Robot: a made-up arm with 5 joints. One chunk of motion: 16 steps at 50 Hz.
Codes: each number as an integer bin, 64 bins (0 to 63) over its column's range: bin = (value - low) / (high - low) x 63, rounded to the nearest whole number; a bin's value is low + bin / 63 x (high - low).
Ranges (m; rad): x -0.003..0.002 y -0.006..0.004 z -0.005..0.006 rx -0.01..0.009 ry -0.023..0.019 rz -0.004..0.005
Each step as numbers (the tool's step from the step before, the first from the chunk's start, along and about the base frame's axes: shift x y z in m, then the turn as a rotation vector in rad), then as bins.
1 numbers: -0.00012 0.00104 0.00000 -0.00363 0.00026 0.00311
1 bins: 36 44 29 21 35 50
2 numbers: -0.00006 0.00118 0.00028 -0.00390 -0.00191 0.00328
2 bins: 37 45 30 20 32 51
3 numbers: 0.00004 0.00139 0.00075 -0.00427 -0.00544 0.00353
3 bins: 38 47 33 19 26 53
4 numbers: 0.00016 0.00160 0.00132 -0.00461 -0.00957 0.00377
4 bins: 40 48 36 18 20 54
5 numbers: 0.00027 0.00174 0.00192 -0.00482 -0.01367 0.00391
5 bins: 41 49 40 17 14 55
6 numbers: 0.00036 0.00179 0.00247 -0.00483 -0.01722 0.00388
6 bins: 42 49 43 17 9 55
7 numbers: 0.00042 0.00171 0.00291 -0.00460 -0.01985 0.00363
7 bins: 43 49 45 18 5 53
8 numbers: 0.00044 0.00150 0.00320 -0.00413 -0.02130 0.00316
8 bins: 43 47 47 19 3 50
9 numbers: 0.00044 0.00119 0.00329 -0.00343 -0.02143 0.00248
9 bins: 43 45 47 22 2 45
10 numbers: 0.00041 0.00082 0.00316 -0.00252 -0.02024 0.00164
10 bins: 43 43 47 25 4 39
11 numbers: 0.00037 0.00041 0.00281 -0.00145 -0.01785 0.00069
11 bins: 42 40 45 28 8 33
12 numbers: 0.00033 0.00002 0.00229 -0.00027 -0.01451 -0.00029
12 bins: 42 38 42 32 13 26
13 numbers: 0.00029 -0.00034 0.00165 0.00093 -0.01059 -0.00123
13 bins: 41 36 38 36 19 19
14 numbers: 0.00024 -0.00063 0.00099 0.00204 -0.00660 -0.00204
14 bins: 41 34 34 40 25 14
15 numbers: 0.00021 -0.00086 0.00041 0.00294 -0.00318 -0.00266
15 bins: 40 32 31 43 30 9
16 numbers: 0.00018 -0.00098 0.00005 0.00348 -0.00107 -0.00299
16 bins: 40 32 29 45 33 7
